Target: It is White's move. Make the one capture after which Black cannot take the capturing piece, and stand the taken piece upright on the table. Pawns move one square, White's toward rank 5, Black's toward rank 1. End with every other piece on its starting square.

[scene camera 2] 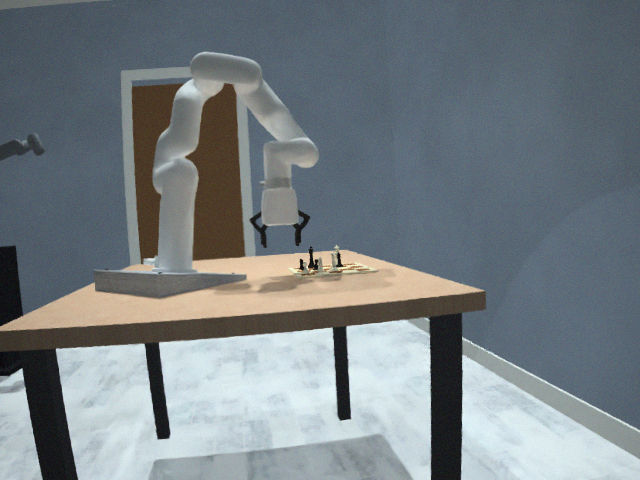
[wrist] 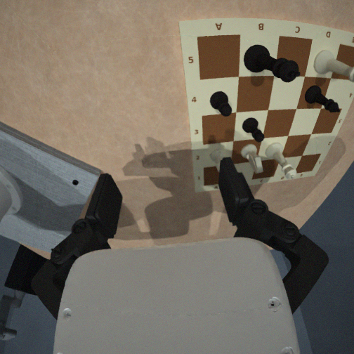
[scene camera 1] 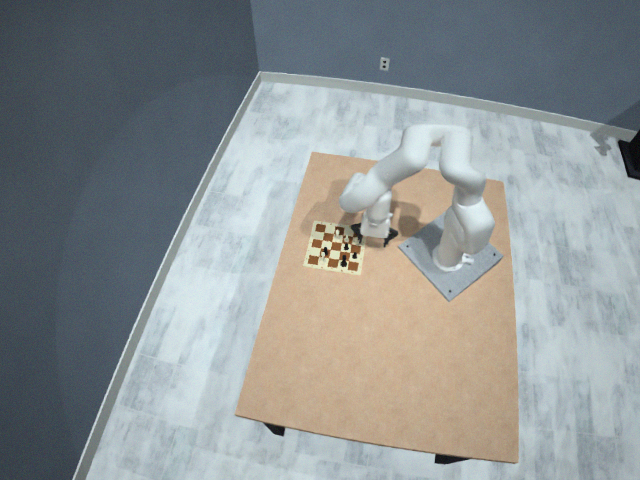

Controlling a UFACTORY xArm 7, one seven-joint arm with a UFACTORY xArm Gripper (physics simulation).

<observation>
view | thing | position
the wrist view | my gripper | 166, 178
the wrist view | tall black piece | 257, 58
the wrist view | chessboard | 212, 49
</observation>
